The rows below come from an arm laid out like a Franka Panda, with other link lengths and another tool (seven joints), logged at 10 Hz.
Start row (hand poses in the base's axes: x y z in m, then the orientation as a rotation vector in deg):
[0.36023, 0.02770, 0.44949, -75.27, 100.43, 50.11]
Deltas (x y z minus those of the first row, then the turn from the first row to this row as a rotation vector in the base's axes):
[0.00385, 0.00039, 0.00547, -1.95, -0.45, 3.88]
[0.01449, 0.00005, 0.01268, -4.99, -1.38, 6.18]
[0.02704, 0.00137, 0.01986, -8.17, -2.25, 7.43]
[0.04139, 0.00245, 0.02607, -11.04, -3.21, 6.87]
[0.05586, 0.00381, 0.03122, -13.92, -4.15, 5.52]
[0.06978, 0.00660, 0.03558, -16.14, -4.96, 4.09]
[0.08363, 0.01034, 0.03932, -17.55, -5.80, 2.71]
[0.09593, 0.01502, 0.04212, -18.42, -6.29, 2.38]
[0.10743, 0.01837, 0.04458, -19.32, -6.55, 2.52]
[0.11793, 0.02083, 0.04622, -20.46, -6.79, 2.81]
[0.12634, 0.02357, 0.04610, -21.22, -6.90, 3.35]
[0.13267, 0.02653, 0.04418, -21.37, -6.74, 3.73]
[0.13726, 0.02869, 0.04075, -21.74, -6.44, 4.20]
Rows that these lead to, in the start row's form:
[0.36408, 0.02809, 0.45496, -80.44, 99.28, 50.38]
[0.37472, 0.02775, 0.46217, -84.87, 99.21, 48.49]
[0.38727, 0.02907, 0.46935, -88.33, 99.77, 45.88]
[0.40162, 0.03015, 0.47556, -89.80, 101.05, 42.42]
[0.41609, 0.03151, 0.48071, -90.43, 102.75, 38.50]
[0.43001, 0.03430, 0.48507, -90.50, 104.15, 35.17]
[0.44386, 0.03804, 0.48881, -90.10, 104.99, 32.53]
[0.45616, 0.04272, 0.49161, -90.37, 105.24, 31.20]
[0.46766, 0.04607, 0.49407, -91.09, 105.45, 30.28]
[0.47816, 0.04853, 0.49571, -92.11, 105.71, 29.23]
[0.48657, 0.05127, 0.49559, -93.13, 105.74, 28.75]
[0.49290, 0.05423, 0.49367, -93.58, 105.76, 28.94]
[0.49749, 0.05639, 0.49024, -94.24, 105.96, 29.09]

